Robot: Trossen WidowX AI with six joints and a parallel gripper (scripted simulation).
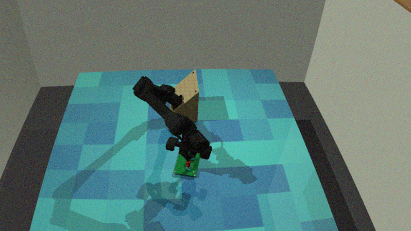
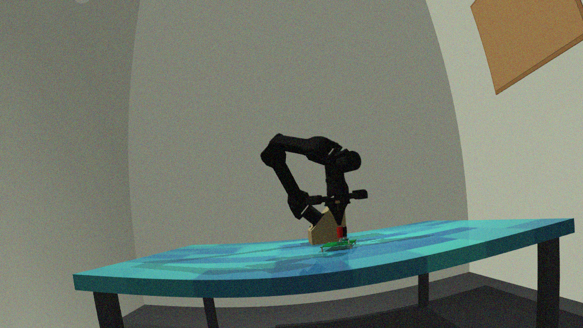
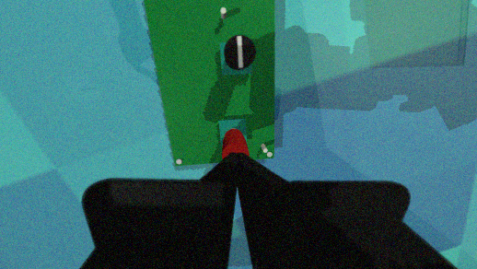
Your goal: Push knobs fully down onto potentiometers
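The red knob is 2 cm below my gripper tip. From my gripper tip the other things lie so: black knob 6 cm behind, 2 cm to the left, 2 cm below.
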